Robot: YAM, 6 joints.
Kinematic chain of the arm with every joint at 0, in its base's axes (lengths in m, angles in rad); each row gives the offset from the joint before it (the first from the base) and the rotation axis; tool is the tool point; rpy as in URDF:
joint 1: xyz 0 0 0.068 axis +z
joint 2: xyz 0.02 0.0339 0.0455 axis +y
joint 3: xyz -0.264 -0.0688 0 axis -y
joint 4: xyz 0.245 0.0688 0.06 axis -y
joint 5: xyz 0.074 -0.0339 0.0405 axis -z
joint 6: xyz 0.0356 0 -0.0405 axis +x
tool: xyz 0 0 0 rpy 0 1.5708 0
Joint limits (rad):
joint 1: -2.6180..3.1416
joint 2: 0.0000..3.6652
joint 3: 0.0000..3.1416
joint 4: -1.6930..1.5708
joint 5: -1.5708..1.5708
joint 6: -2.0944..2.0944
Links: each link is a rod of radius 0.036 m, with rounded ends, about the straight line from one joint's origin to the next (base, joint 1, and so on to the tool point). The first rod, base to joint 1, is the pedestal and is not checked.
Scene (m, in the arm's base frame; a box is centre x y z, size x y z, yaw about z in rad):
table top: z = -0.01
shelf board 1: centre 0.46 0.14 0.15 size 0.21 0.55 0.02 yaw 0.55
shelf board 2: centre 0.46 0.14 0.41 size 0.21 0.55 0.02 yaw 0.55
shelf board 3: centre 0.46 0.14 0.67 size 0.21 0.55 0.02 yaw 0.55
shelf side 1: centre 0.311 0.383 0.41 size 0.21 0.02 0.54 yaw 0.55
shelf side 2: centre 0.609 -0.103 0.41 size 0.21 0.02 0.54 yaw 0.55
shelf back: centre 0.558 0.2 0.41 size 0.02 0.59 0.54 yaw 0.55
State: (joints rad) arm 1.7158 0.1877 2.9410 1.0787 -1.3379 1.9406
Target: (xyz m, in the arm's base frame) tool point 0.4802 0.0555 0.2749
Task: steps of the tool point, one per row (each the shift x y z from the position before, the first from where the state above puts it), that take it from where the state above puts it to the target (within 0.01 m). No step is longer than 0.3 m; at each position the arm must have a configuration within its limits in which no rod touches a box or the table.
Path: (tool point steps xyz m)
1: -0.1452 0.0527 0.2045
2: -0.0822 0.1612 0.1679
3: 0.0289 0.2031 0.0987
4: 0.1312 0.1621 0.0130
5: 0.1740 0.0647 -0.0698
6: 0.1380 -0.0359 -0.1307
7: 0.0463 -0.0891 -0.1563
8: 0.0526 0.0212 0.0074
9: 0.0487 0.0296 -0.0001
10: 0.0424 0.0373 -0.0073

